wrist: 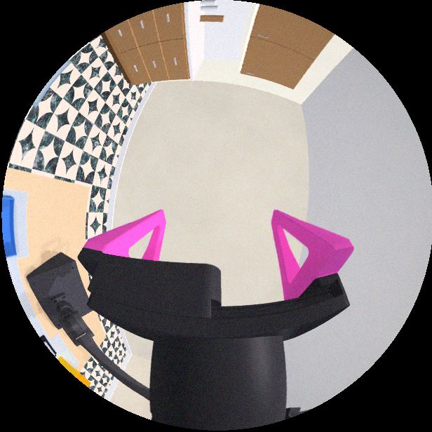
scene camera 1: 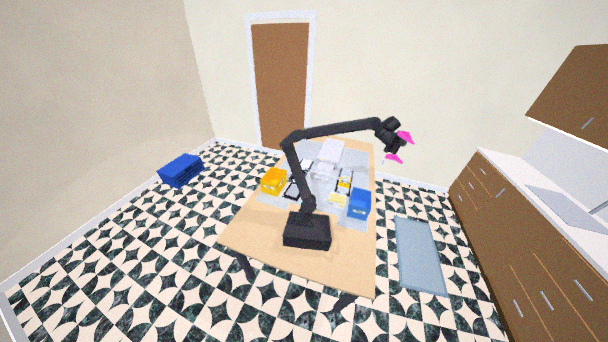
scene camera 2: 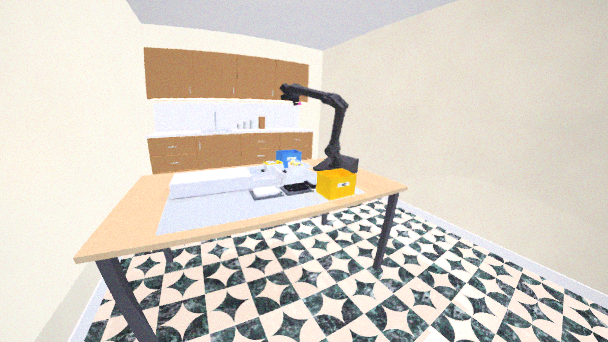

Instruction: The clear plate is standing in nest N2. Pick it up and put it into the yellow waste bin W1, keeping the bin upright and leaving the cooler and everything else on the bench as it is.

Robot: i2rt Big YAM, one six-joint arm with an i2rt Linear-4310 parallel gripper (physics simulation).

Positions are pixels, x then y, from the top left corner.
Labels:
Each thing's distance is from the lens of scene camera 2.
yellow waste bin W1 (scene camera 2: 332, 184): 98 cm
long white box (scene camera 2: 191, 184): 108 cm
mat (scene camera 2: 183, 214): 95 cm
The marked spots on the long white box and the mat are 19 cm apart.

